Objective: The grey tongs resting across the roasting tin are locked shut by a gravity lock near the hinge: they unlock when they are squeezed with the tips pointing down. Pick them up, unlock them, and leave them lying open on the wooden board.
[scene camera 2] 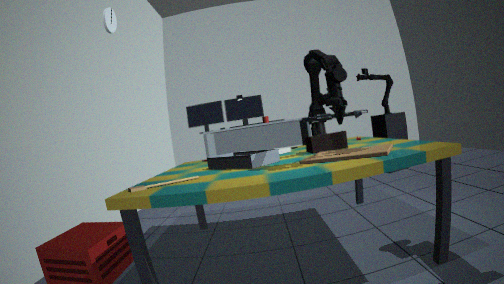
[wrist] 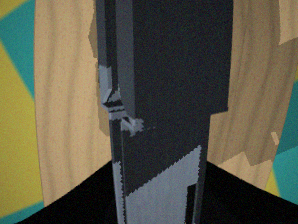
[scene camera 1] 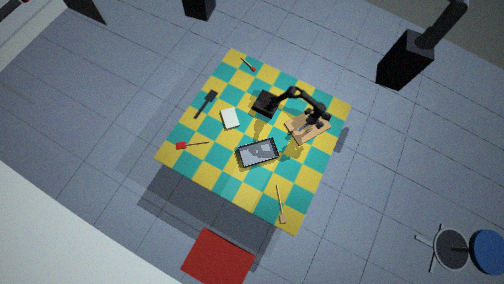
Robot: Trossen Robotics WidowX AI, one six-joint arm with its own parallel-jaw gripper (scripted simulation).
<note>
The pictures show: the gripper, a wooden board and a roasting tin.
</note>
